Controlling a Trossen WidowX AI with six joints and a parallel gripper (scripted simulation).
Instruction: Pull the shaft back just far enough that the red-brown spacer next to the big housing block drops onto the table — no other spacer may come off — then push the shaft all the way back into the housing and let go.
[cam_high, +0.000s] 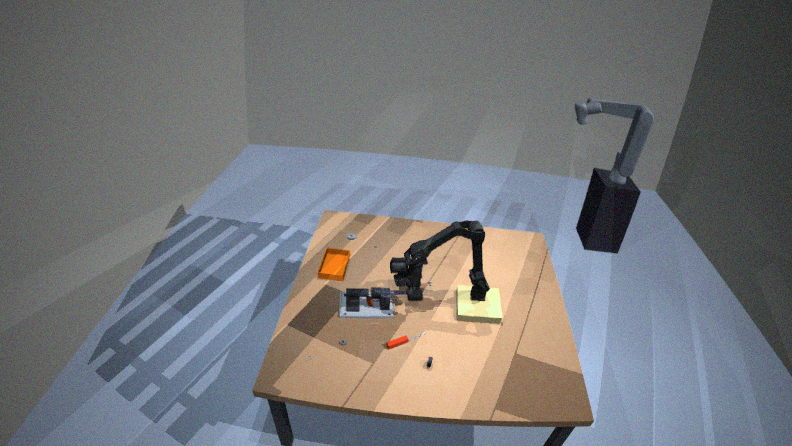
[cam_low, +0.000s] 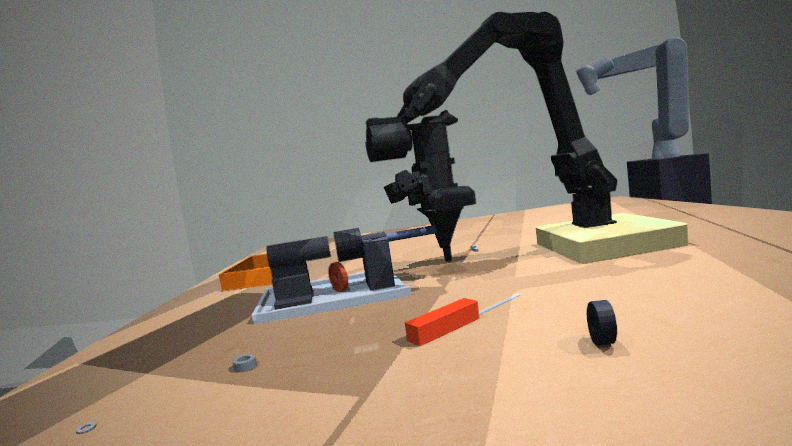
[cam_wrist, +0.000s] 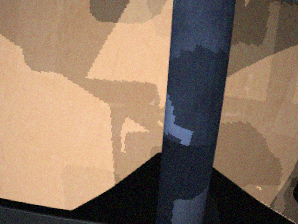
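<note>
My gripper tip is now 8 cm short of the shaft, 1 cm to the right of it and 3 cm below it. Round my gripper tip: orange tray (39 cm ahead, 21 cm to the right, 4 cm below); red-brown spacer (18 cm ahead, 3 cm to the left, 2 cm below); dark spacer (16 cm ahead, 3 cm to the left, 3 cm above).
</note>
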